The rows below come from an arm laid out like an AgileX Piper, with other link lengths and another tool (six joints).
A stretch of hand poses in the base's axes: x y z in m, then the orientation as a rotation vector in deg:
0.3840, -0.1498, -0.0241, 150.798, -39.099, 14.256
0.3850, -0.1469, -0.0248, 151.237, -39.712, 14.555
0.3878, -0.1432, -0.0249, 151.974, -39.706, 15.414
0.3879, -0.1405, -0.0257, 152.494, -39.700, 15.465
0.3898, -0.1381, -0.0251, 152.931, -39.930, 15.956
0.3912, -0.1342, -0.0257, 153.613, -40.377, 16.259
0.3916, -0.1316, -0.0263, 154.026, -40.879, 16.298
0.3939, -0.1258, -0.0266, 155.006, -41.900, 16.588
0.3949, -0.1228, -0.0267, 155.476, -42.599, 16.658
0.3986, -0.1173, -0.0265, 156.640, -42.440, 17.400
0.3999, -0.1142, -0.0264, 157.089, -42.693, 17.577
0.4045, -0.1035, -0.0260, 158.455, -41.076, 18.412
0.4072, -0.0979, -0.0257, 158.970, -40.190, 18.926
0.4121, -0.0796, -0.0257, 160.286, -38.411, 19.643
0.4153, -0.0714, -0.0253, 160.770, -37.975, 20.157
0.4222, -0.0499, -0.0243, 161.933, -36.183, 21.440
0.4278, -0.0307, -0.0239, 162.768, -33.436, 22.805
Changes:
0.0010, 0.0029, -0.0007, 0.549, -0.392, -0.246
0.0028, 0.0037, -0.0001, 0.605, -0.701, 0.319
0.0001, 0.0027, -0.0008, 0.481, -0.108, 0.145
0.0019, 0.0024, 0.0006, 0.428, -0.445, 0.032
0.0014, 0.0039, -0.0006, 0.737, -0.388, -0.071
0.0004, 0.0026, -0.0006, 0.525, -0.176, -0.211
0.0023, 0.0058, -0.0003, 1.182, -0.524, -0.360
0.0010, 0.0030, -0.0001, 0.636, -0.239, -0.312
0.0037, 0.0055, 0.0002, 0.967, -0.659, 0.501
0.0013, 0.0031, 0.0001, 0.477, -0.230, -0.019
0.0046, 0.0107, 0.0004, 0.725, -0.522, 1.480
0.0027, 0.0056, 0.0003, 0.185, -0.293, 0.750
0.0049, 0.0183, 0.0000, 0.676, -0.415, 1.543
0.0032, 0.0082, 0.0004, 0.304, -0.353, 0.451
0.0069, 0.0215, 0.0010, 0.536, -0.784, 1.552
0.0056, 0.0192, 0.0004, 0.001, -0.697, 2.069

